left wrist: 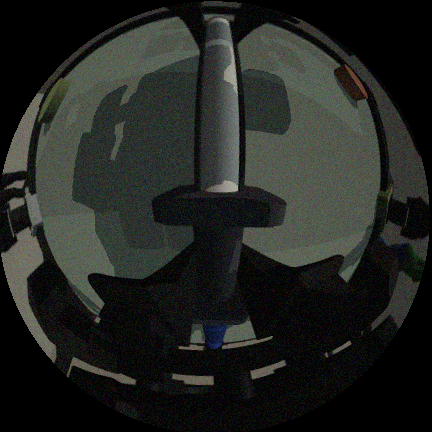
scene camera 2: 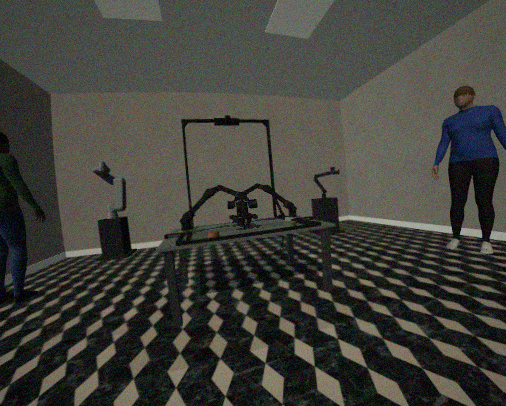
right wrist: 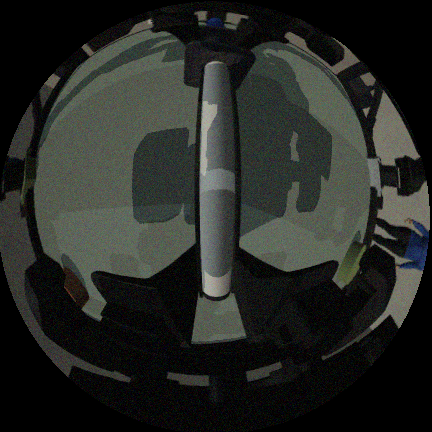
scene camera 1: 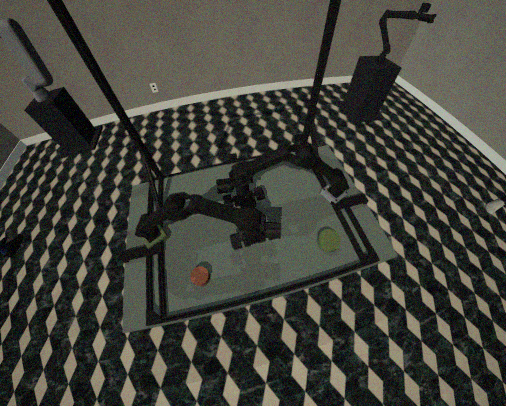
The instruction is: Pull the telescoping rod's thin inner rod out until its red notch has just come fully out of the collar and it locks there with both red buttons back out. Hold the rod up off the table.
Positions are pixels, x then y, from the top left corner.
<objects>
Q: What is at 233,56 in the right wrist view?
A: A telescoping rod.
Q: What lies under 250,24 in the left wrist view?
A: My right gripper.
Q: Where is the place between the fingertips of my left gripper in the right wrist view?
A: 213,66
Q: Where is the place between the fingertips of my left gripper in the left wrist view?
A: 213,244
</objects>
